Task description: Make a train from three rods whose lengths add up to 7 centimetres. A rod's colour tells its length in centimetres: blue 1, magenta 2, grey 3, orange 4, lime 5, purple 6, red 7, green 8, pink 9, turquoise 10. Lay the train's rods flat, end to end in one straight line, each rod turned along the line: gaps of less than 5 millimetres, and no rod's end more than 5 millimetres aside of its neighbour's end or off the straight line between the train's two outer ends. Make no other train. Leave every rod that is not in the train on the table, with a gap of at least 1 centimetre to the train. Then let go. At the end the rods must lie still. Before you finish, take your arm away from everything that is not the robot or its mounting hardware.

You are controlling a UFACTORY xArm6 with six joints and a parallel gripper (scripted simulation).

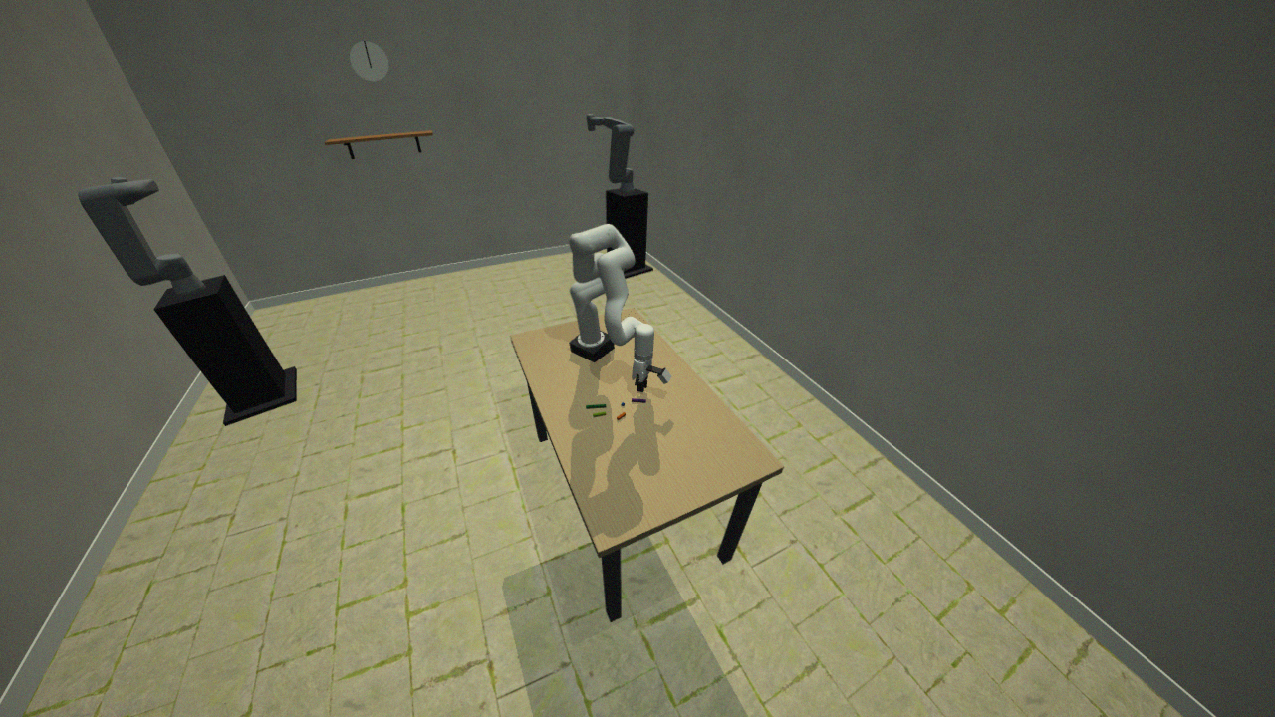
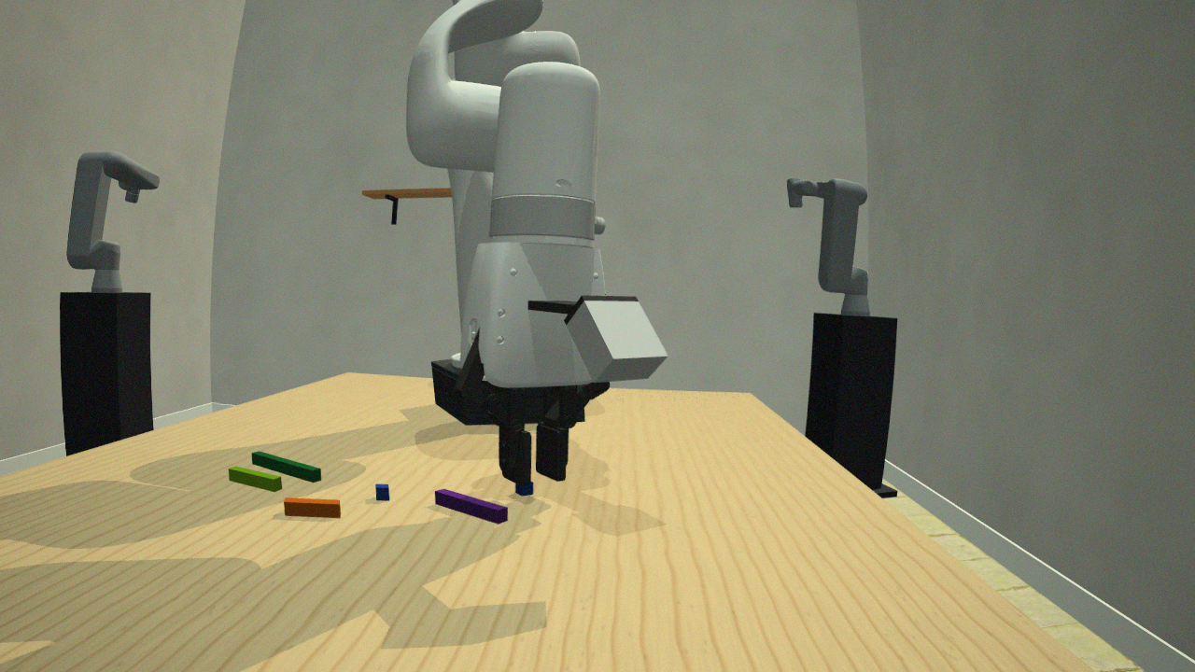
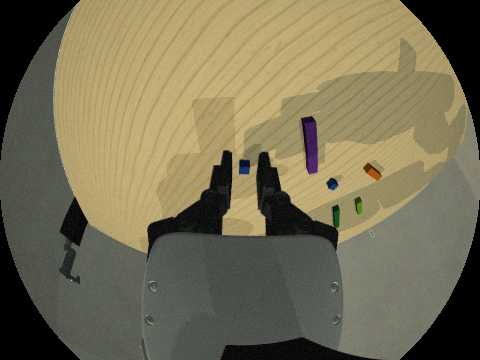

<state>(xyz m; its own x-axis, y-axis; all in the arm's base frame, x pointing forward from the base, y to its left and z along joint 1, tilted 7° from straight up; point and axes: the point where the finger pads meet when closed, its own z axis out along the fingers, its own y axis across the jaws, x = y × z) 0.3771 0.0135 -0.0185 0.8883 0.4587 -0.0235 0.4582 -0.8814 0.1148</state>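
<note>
Now: hand 70 mm short of the orange rod, 160 mm to the left of it and 30 mm above it. From my hand the other things lie so: lime rod: 10 mm ahead, 220 mm to the right, 30 mm below; then purple rod: 40 mm ahead, 50 mm to the right, 30 mm below; then green rod: 30 mm behind, 210 mm to the right, 30 mm below.
</note>
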